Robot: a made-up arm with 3 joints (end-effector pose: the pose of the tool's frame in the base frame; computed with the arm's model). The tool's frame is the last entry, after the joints.
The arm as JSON. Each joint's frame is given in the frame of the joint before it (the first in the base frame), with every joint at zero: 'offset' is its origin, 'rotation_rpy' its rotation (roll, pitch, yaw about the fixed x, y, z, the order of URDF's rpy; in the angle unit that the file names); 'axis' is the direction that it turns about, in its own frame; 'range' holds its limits. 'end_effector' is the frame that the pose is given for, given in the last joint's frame.
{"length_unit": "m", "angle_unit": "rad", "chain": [
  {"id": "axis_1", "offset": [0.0, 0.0, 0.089], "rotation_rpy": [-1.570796, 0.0, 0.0], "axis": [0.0, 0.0, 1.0], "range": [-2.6, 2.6]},
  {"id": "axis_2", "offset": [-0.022, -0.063, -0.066], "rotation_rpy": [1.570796, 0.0, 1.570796], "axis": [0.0, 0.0, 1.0], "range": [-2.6, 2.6]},
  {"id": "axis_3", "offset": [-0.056, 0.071, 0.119], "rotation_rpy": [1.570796, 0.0, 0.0], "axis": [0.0, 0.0, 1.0], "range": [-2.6, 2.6]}
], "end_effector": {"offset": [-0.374, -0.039, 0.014], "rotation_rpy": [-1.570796, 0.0, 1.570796]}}
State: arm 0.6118 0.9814 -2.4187
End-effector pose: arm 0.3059 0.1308 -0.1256 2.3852 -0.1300 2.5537
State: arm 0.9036 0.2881 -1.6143
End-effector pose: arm 0.4138 -0.0337 -0.1864 2.9280 0.5926 2.7923
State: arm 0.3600 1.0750 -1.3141
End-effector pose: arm 0.4915 -0.2048 0.1208 1.8406 0.5470 1.4823
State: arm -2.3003 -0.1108 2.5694
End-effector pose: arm 0.2133 -0.0403 0.1822 0.4483 1.3999 0.3598
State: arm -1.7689 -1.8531 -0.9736
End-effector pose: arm -0.0022 0.2049 0.4806 0.2209 -0.5305 -1.9716
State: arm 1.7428 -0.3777 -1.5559
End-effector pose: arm 0.0530 0.0241 -0.3976 3.0778 -0.1449 -2.7597
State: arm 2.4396 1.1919 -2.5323
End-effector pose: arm -0.2416 0.1673 -0.1565 -1.7628 -0.7631 0.8267
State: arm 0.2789 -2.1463 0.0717
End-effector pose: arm -0.0296 0.2606 -0.1280 -2.1277 0.3174 0.0633
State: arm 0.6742 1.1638 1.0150
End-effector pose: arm -0.0621 -0.2456 0.3978 0.8024 0.0667 -0.8976
